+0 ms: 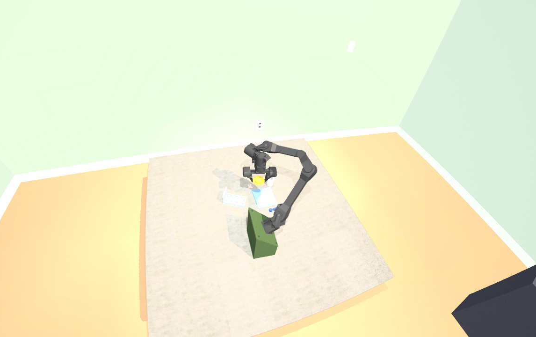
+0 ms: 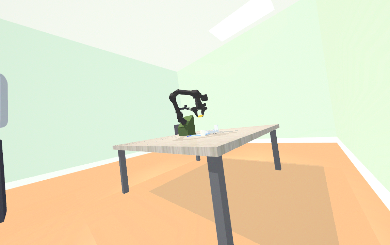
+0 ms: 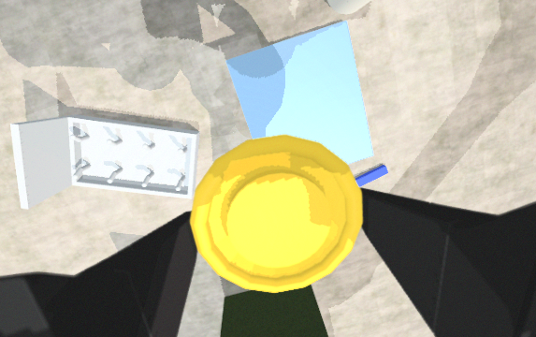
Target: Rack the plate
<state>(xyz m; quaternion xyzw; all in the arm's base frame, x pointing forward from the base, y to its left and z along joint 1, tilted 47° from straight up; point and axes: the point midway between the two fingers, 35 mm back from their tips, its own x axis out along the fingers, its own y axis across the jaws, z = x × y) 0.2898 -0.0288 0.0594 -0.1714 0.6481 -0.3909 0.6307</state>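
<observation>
My gripper tip is 3 cm short of the dish rack, 13 cm to the right of it and 16 cm above it. The rest, counted from my gripper tip: blue spoon (10 cm behind, 8 cm to the right, 18 cm below); then light blue mat (1 cm ahead, 6 cm to the right, 18 cm below); then yellow plate (1 cm above).
</observation>
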